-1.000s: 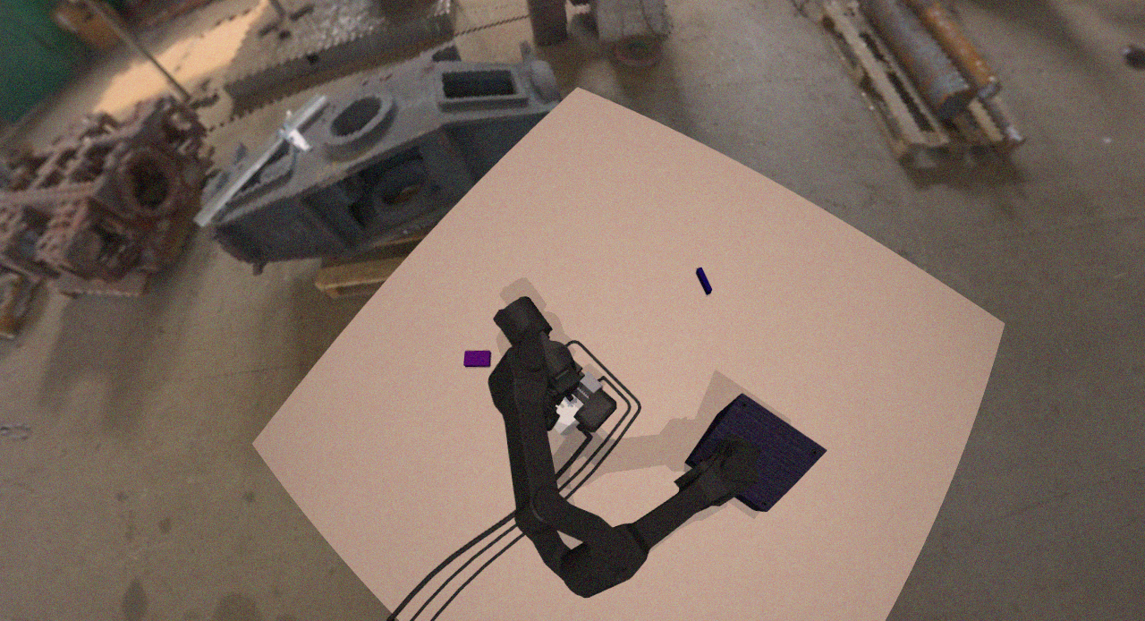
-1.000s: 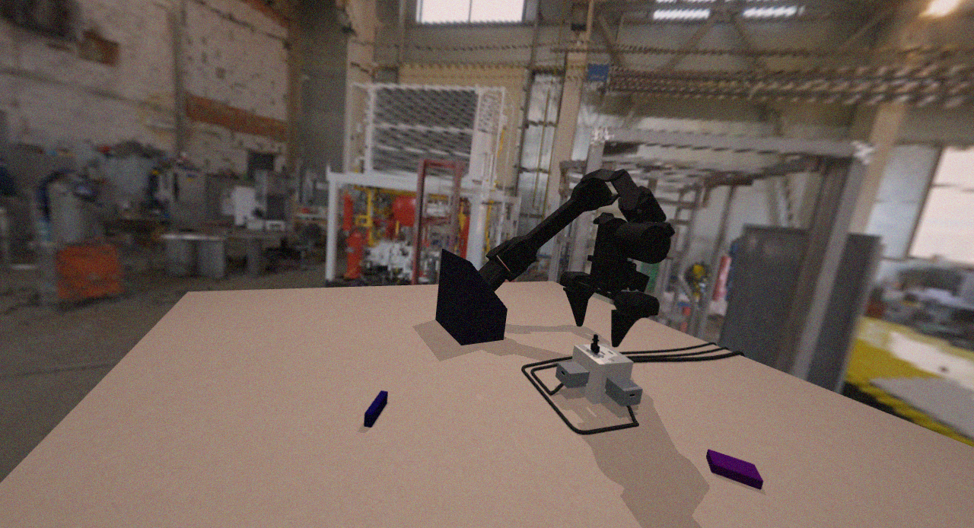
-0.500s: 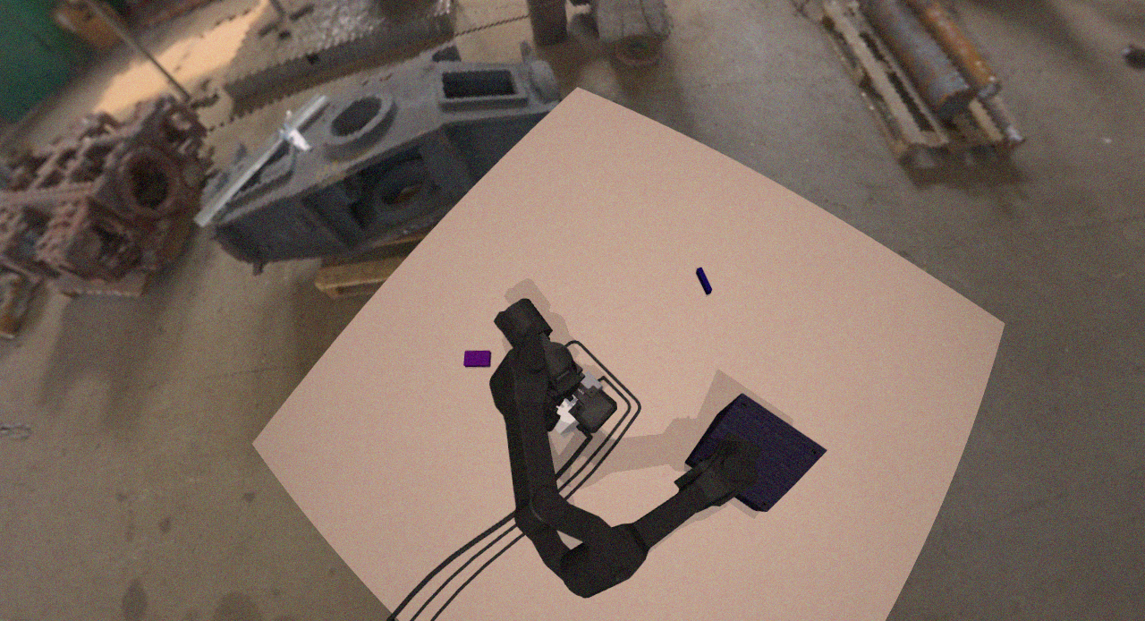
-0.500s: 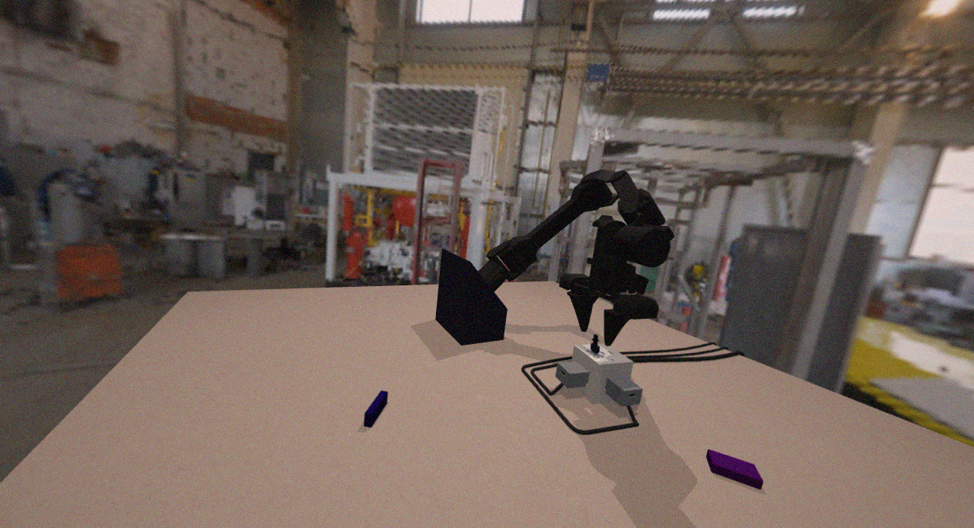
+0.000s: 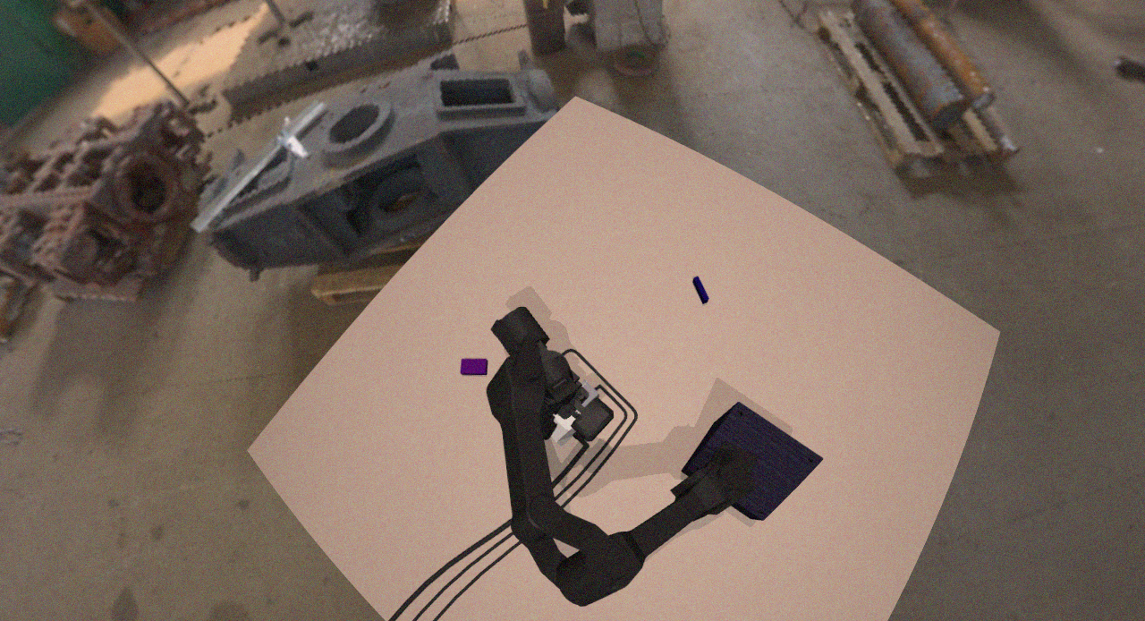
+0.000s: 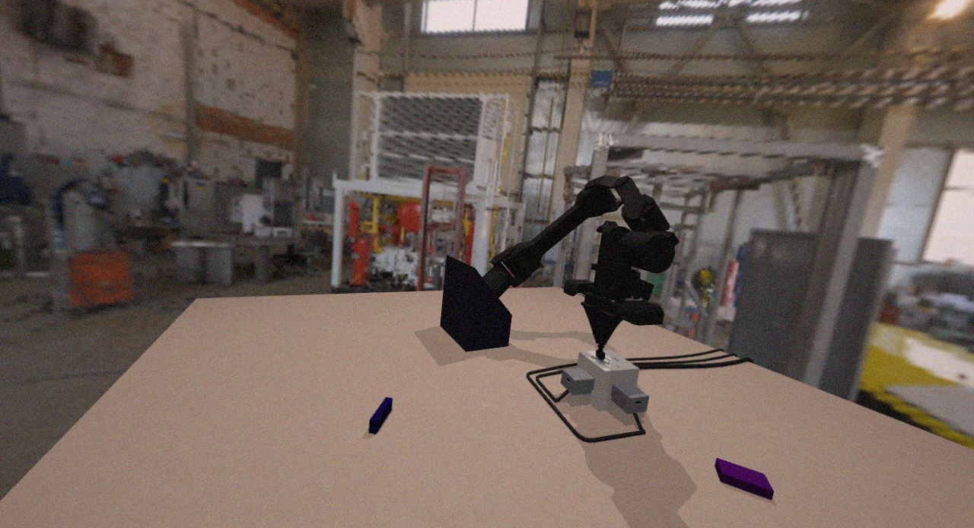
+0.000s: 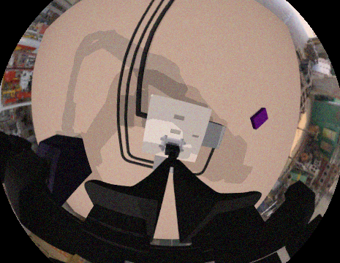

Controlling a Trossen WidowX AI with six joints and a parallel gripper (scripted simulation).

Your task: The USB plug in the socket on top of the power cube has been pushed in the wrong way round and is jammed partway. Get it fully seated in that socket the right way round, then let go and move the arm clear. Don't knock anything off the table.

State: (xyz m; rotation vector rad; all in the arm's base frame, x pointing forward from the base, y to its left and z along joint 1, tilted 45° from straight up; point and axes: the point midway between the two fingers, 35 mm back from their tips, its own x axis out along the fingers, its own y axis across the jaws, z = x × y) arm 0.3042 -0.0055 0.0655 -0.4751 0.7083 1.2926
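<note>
Now: gripper tip 2 cm above the black USB plug. Round my gripper tip: purple block: 23 cm ahead, 3 cm to the left, 10 cm below; then blue bar: 11 cm behind, 36 cm to the right, 10 cm below.
</note>
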